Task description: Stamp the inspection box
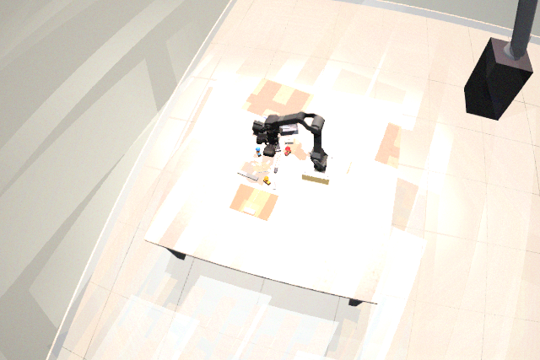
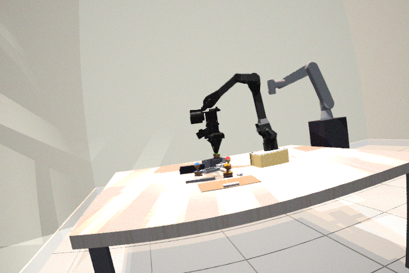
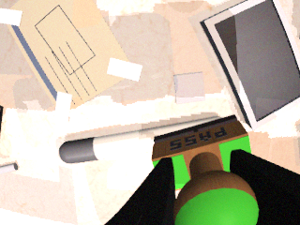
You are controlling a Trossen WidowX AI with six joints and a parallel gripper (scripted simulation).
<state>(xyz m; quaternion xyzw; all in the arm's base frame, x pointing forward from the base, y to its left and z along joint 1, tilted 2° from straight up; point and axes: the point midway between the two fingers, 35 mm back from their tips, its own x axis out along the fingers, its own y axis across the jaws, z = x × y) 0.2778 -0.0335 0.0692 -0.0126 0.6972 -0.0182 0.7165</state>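
My gripper tip is now 30 mm short of the dark ink pad, 70 mm to the left of it and 90 mm above it. The rest, counted from my gripper tip: green-knobbed stamp right at my gripper tip; then marker 30 mm behind, 50 mm to the left, 90 mm below; then red-knobbed stamp 70 mm behind, 50 mm to the right, 80 mm below.
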